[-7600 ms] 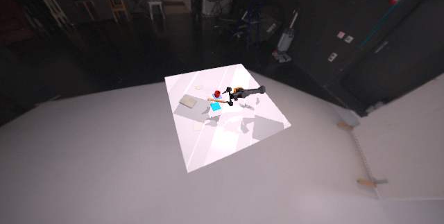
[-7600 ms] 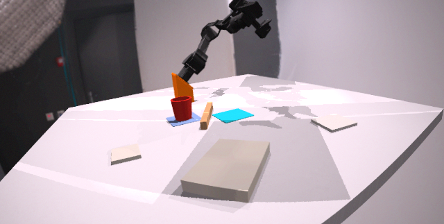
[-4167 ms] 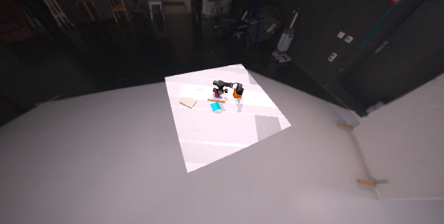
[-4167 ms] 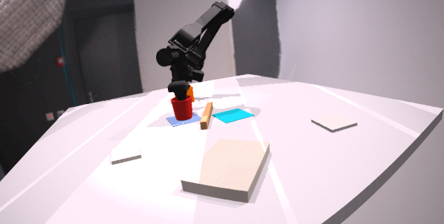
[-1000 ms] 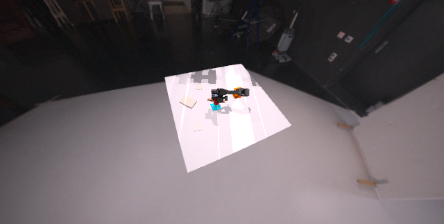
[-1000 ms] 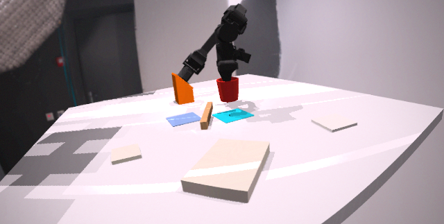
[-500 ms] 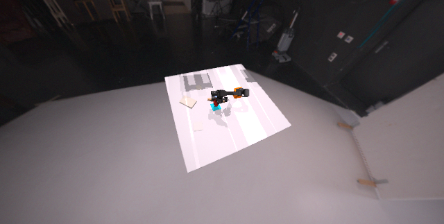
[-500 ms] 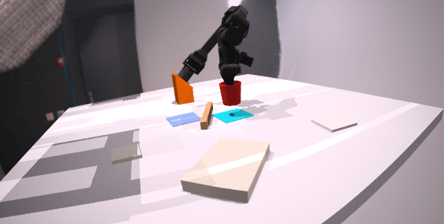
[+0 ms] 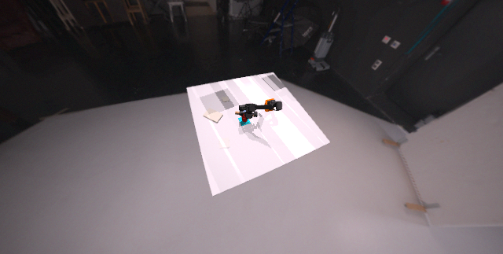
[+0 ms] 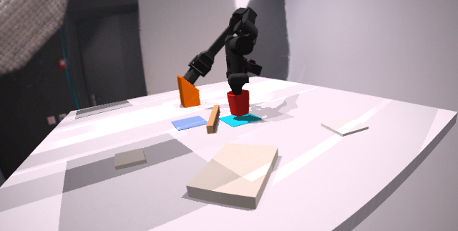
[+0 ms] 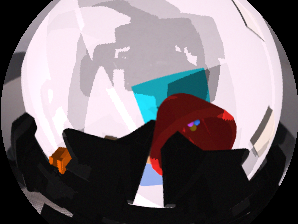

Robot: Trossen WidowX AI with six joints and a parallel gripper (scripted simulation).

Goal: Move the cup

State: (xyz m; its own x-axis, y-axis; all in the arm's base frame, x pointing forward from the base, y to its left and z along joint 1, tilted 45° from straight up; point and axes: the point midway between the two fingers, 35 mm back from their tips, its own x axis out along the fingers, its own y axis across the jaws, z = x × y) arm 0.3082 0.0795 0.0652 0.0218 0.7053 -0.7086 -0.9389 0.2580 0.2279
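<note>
The cyan pad is 6 cm below my gripper tip, 3 cm ahead of it and 1 cm to the right of it. From my gripper tip the other things lie so: light blue pad (17 cm to the right, 6 cm below, 4 cm behind); tan wooden bar (9 cm to the right, 5 cm below, 1 cm behind); red cup (3 cm ahead, 1 cm to the right).
</note>
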